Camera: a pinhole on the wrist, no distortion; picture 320 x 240 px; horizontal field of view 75.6 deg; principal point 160.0 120.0 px. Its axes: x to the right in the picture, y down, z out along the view. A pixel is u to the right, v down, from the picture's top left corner.
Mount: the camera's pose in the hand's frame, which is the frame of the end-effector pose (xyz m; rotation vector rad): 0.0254 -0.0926 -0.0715 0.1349 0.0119 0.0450
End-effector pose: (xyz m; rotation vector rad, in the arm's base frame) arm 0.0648 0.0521 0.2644 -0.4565 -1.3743 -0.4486
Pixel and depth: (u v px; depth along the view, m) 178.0 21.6 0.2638
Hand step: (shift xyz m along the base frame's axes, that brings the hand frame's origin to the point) -0.2729 -0.1156 0.0929
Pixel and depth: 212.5 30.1 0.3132
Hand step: -0.3114 -0.1038 0.1572
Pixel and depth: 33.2 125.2 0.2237
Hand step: -0.2084 -0.0141 -0.0810
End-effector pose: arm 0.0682 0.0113 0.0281 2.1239 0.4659 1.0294
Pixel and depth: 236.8 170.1 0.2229
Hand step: 0.1894 0.0380 -0.0562
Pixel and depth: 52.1 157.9 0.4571
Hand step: 0.1806 -0.2448 -0.3380
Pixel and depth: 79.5 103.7 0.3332
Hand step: 0.1395 -0.0580 -0.2849
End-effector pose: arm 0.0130 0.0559 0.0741 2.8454 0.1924 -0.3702
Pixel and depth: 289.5 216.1 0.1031
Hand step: 0.0681 0.0520 -0.0716
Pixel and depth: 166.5 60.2 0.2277
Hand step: -0.0274 0.1435 -0.1915
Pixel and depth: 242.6 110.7 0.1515
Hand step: 0.0478 0.0990 -0.1241
